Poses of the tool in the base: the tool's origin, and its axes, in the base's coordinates. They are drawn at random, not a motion.
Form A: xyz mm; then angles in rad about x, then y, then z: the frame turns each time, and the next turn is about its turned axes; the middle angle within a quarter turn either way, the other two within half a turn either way.
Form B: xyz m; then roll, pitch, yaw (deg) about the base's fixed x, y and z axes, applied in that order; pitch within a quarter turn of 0, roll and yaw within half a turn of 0. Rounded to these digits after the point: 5 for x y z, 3 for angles.
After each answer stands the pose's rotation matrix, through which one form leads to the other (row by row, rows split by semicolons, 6 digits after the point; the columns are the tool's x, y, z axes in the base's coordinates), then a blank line. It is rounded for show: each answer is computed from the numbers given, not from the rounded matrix.
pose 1, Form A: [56.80, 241.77, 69.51, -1.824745, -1.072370, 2.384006]
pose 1, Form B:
[0.05680, 0.24177, 0.06951, 97.997, 30.319, -113.724]
-0.347297 -0.328498 -0.878336; -0.790279 -0.401692 0.462712; -0.504821 0.854829 -0.120098

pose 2, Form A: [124.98, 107.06, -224.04, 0.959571, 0.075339, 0.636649]
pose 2, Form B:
[0.12498, 0.10706, -0.22404, 50.091, -26.881, 25.981]
0.801812 -0.592818 0.075268; 0.390733 0.424800 -0.816622; 0.452135 0.684187 0.572243

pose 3, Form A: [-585.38, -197.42, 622.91, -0.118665, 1.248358, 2.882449]
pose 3, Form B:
[-0.58538, -0.19742, 0.62291, 48.510, -61.644, 130.159]
-0.306299 -0.081201 0.948466; 0.362987 -0.931039 0.037514; 0.880012 0.355772 0.314652

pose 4, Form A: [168.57, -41.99, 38.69, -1.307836, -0.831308, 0.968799]
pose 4, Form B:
[0.16857, -0.04199, 0.03869, -76.048, 43.403, 58.314]
0.381628 -0.555441 -0.738813; 0.618245 -0.440801 0.650744; -0.687119 -0.705110 0.175176

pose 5, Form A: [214.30, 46.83, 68.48, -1.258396, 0.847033, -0.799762]
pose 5, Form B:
[0.21430, 0.04683, 0.06848, -76.195, -31.466, -57.246]
0.461479 0.474930 0.749319; -0.717333 -0.297212 0.630157; 0.521987 -0.828315 0.203526

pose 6, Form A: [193.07, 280.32, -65.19, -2.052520, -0.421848, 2.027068]
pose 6, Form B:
[0.19307, 0.28032, -0.06519, 127.009, 45.394, -124.920]
-0.401978 -0.819003 -0.409447; -0.575785 -0.121597 0.808508; -0.711958 0.560756 -0.422691

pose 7, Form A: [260.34, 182.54, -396.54, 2.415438, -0.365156, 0.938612]
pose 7, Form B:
[0.26034, 0.18254, -0.39654, 138.970, -22.203, -53.405]
0.551949 -0.753549 -0.357095; -0.743336 -0.250555 -0.620221; 0.377894 0.607771 -0.698434

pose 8, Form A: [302.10, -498.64, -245.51, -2.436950, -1.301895, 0.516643]
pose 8, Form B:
[0.30210, -0.49864, -0.24551, -135.282, 73.451, 35.809]
0.230997 -0.131233 -0.964063; 0.166654 -0.970881 0.172092; -0.958575 -0.200418 -0.202401

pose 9, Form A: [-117.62, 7.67, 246.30, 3.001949, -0.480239, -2.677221]
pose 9, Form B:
[-0.11762, 0.00767, 0.24630, -159.444, -20.286, 147.715]
-0.792966 0.397201 -0.461991; 0.500996 0.856600 -0.123446; 0.346709 -0.329344 -0.878251

